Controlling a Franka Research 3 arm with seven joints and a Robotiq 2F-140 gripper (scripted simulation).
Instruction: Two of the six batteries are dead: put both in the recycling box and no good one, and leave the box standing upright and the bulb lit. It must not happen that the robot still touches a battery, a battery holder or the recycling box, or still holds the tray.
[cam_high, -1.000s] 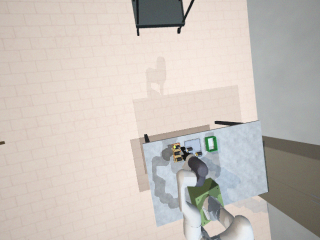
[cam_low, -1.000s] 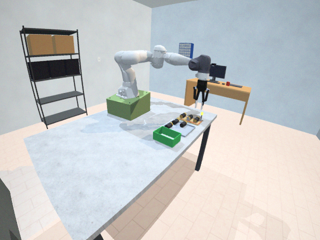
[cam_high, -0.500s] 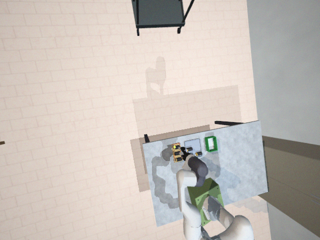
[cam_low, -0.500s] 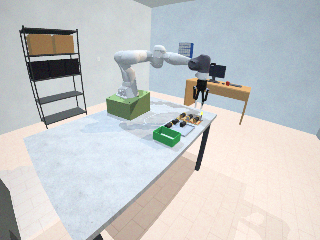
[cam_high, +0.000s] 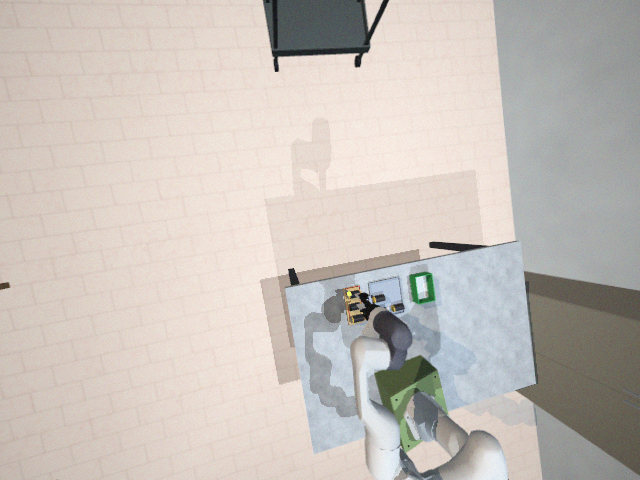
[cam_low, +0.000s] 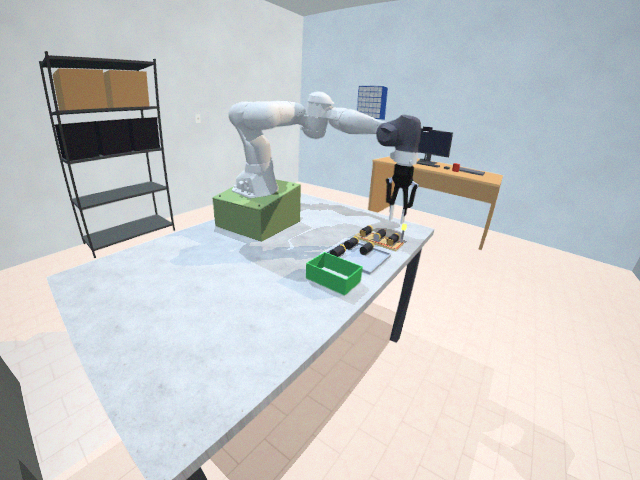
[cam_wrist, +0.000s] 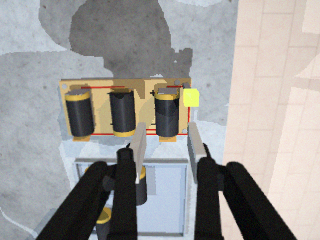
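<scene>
My gripper is now 100 mm above the post, 30 mm to the right of it and 30 mm short of it. The rest, counted from my hand: grey tray 180 mm to the right, 140 mm below, 90 mm behind; green recycling box 380 mm to the right, 120 mm below, 90 mm behind.
</scene>
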